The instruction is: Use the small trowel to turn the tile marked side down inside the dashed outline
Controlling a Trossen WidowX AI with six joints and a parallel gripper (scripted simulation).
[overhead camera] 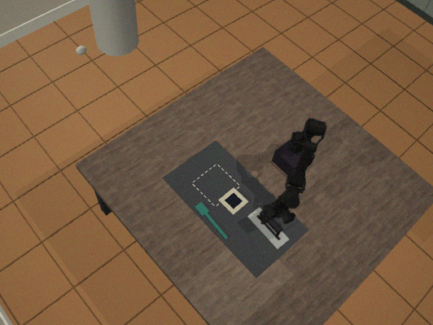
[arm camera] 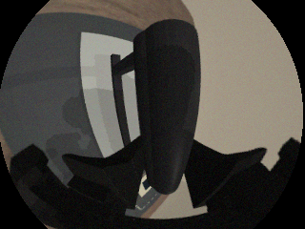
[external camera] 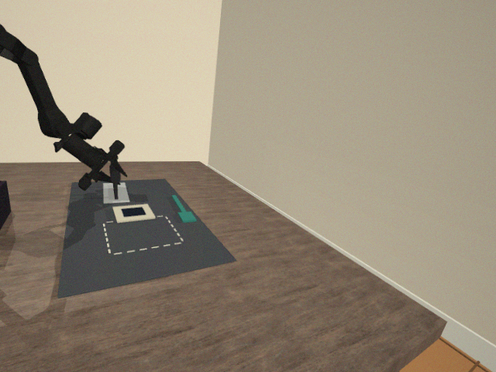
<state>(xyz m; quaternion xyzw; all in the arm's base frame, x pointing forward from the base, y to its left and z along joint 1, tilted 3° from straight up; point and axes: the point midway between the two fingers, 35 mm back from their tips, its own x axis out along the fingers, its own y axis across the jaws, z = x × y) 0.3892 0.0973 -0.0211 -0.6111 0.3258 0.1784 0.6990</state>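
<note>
My gripper tip is now 30 mm past the tile, 180 mm to the left of it and 40 mm above it. From my gripper tip the other things lie so: grey mat: 20 mm behind, 170 mm to the right, 70 mm below; then teal trowel: 110 mm ahead, 210 mm to the right, 40 mm below.
</note>
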